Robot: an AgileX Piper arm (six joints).
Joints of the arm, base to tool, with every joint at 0 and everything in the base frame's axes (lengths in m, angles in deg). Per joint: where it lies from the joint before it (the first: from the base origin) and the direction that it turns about. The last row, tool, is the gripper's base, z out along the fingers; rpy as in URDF.
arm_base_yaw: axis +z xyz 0 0 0.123
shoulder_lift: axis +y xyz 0 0 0
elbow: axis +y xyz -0.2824 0 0.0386
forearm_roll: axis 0.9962 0 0.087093 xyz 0.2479 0 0.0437
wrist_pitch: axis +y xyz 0 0 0
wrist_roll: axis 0.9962 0 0.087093 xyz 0.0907 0 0.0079
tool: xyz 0 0 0 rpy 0 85.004 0
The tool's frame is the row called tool.
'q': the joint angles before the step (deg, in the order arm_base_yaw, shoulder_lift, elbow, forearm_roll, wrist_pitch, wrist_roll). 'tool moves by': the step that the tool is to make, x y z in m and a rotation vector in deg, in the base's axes. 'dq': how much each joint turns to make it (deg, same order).
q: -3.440, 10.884, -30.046, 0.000, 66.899, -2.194
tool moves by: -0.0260, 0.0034, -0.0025, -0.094, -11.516, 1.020
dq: 0.019, -11.040, 1.036, 1.271, -1.491, -0.656
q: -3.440, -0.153, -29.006, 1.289, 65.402, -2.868
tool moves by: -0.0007, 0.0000, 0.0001, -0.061, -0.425, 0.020
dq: 0.026, -0.308, 0.003, -0.025, -0.122, -0.019
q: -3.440, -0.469, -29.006, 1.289, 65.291, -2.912
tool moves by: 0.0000, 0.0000, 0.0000, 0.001, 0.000, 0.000
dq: 0.001, 0.000, 0.000, 0.000, 0.000, 0.001
